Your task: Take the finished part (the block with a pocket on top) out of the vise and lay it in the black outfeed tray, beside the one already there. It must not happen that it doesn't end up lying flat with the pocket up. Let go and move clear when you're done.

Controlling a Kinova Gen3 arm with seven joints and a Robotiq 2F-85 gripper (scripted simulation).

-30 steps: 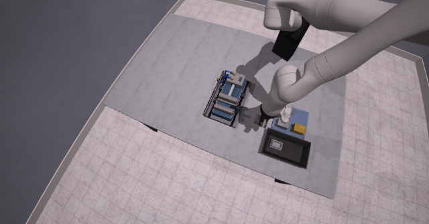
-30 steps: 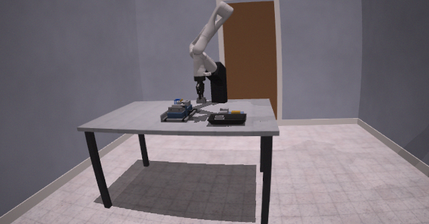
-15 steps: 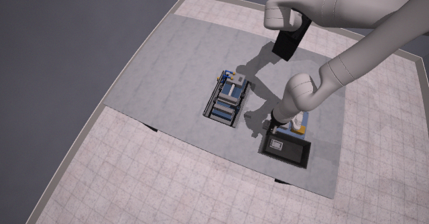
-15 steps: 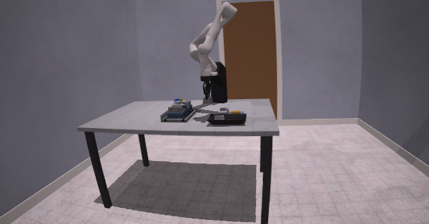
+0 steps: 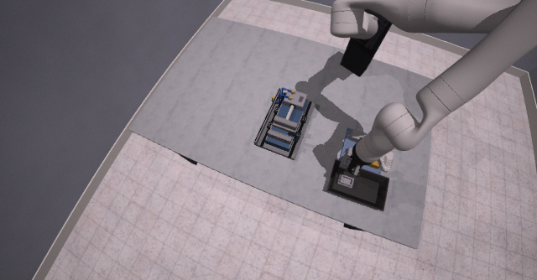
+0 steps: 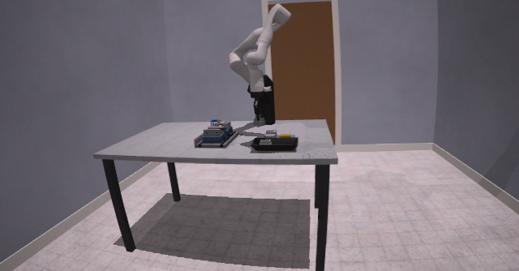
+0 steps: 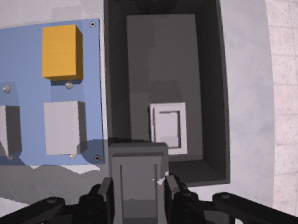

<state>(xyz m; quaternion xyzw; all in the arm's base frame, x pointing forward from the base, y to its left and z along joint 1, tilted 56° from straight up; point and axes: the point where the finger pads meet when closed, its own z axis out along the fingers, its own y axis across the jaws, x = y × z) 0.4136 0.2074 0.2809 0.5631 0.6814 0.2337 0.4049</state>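
Now: the yellow block 140 mm below my hand, 120 mm to the left of it and 100 mm behind it. Round my hand: blue plate 160 mm below, 140 mm behind, 70 mm to the left.
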